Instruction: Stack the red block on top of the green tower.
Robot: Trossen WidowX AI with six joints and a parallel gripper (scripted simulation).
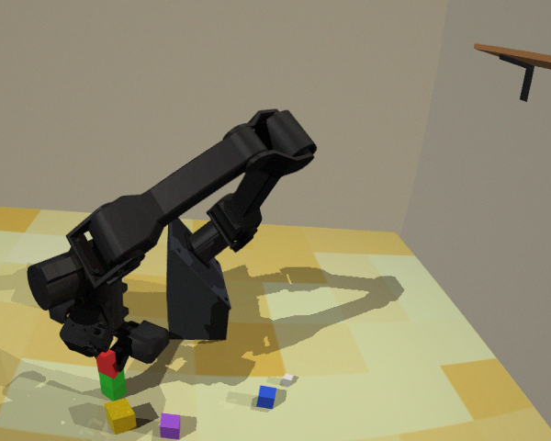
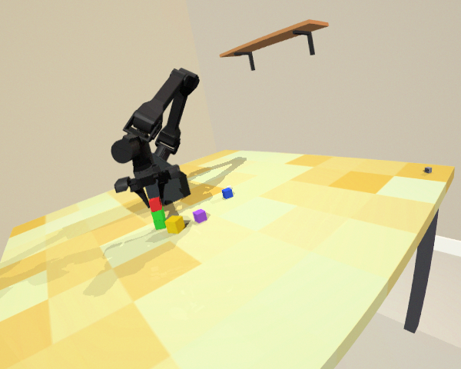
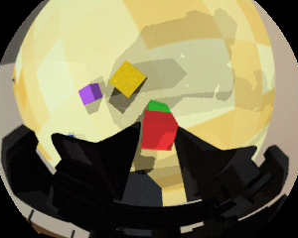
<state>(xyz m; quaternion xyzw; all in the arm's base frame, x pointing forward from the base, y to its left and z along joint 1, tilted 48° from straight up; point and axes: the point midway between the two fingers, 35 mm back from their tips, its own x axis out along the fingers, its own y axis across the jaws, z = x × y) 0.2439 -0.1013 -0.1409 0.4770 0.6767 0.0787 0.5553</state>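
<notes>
Right now my gripper tip is 1 cm below the red block. The rest, counted from my gripper tip: yellow block 6 cm ahead, 5 cm below, 1 cm to the left; then purple block 8 cm to the left, 8 cm ahead, 5 cm below; then blue block 25 cm to the left, 6 cm below, 4 cm ahead.
</notes>
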